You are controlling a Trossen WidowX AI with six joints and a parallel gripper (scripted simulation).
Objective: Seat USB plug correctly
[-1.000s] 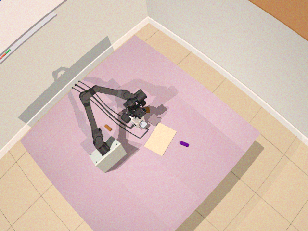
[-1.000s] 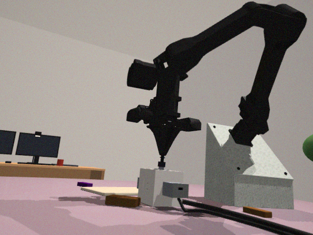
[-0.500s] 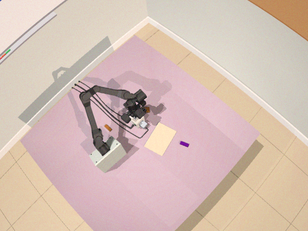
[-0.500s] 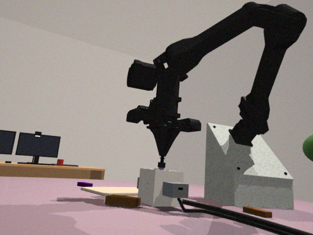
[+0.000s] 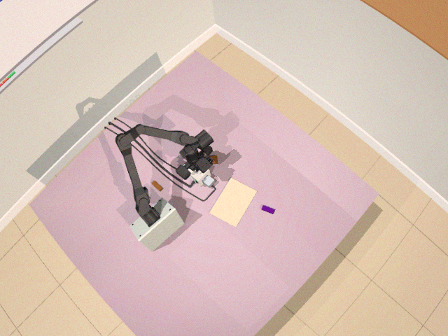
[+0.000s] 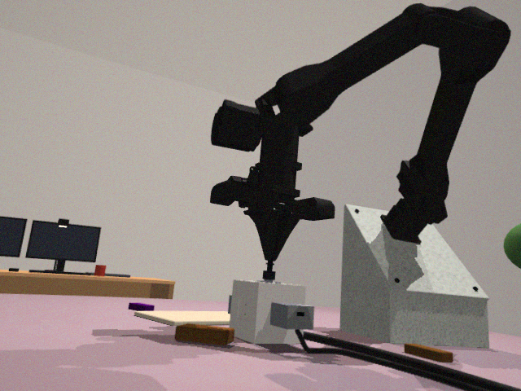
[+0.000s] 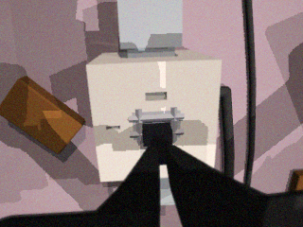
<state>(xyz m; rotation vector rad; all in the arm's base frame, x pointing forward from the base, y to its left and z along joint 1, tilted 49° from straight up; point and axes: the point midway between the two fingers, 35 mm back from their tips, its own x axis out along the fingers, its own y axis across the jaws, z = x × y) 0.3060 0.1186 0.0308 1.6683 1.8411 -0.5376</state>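
Now: the black USB plug 20 mm below my gripper tip. From my gripper tip the other things lie so: socket (40 mm below); then cream board (210 mm to the right, 100 mm below, 40 mm ahead); then orange block (100 mm below, 90 mm ahead, 30 mm to the left).
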